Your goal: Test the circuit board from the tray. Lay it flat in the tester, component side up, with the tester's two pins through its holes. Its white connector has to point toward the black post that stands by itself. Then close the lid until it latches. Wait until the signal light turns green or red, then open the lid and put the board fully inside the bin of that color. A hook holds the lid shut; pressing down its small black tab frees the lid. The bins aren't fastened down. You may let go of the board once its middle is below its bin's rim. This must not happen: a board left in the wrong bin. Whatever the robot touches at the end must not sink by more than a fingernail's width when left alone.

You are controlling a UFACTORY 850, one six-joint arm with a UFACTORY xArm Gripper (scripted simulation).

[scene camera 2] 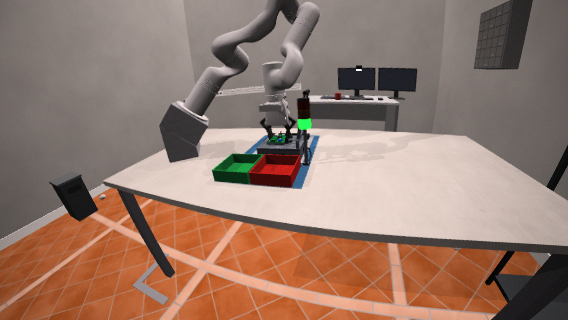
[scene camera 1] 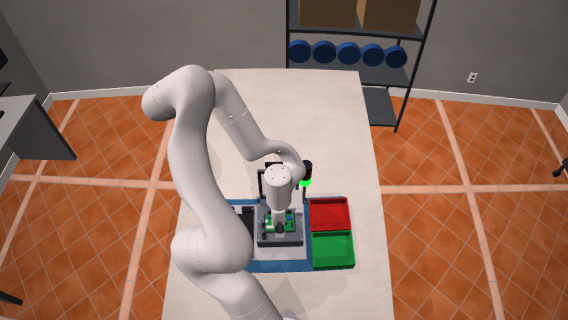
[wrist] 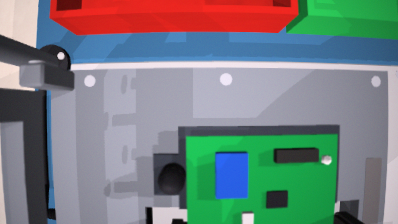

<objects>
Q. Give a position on a green bin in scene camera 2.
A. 233, 169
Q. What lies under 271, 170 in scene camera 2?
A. A red bin.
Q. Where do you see a green bin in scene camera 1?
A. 332, 247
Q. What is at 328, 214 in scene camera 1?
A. A red bin.
</objects>
